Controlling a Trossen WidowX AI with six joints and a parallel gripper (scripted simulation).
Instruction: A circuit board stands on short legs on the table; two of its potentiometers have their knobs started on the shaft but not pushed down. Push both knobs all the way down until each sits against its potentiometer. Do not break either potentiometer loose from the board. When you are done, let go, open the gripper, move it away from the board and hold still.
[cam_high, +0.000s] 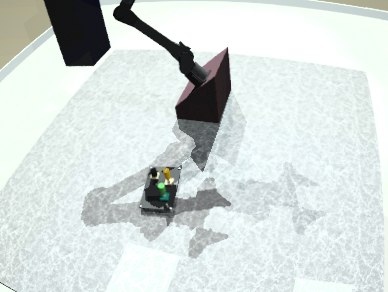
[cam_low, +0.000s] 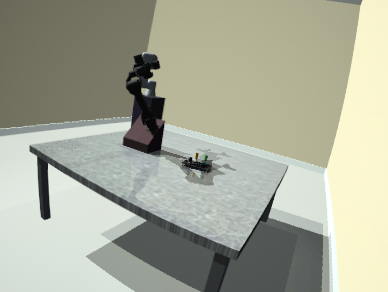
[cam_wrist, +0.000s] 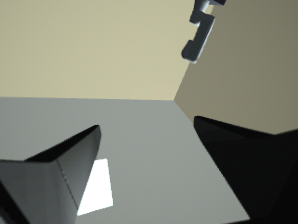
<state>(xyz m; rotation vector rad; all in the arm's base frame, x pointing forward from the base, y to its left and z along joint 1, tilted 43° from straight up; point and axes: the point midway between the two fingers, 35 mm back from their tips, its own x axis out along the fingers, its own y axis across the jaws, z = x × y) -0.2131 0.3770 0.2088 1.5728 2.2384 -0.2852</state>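
Right now the yellow knob is 57 cm ahead of my gripper tip, 50 cm below it and 18 cm to the right of it. The rest, counted from my gripper tip: green knob (63 cm ahead, 51 cm below, 18 cm to the right).
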